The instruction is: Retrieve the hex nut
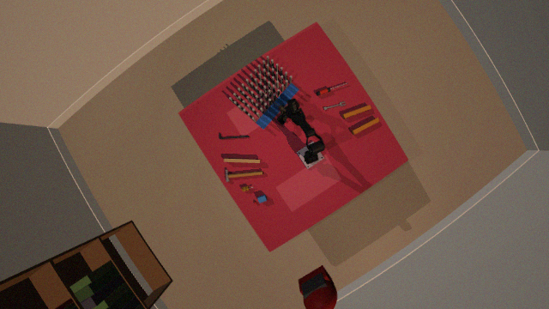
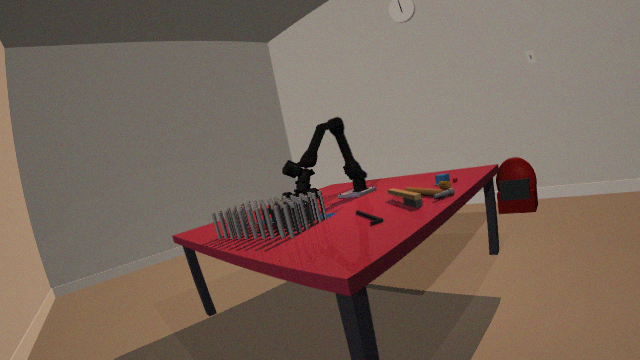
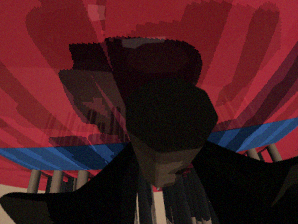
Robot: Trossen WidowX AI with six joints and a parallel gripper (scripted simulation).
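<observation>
My gripper tip is 5 cm short of the blue taped strip, 2 cm to the right of it and 1 cm above it. The rest, counted from my gripper tip: yellow item (39 cm behind, 51 cm to the left); wrench (14 cm behind, 36 cm to the right, 1 cm below); blue cube (51 cm behind, 44 cm to the left, 1 cm above).
</observation>
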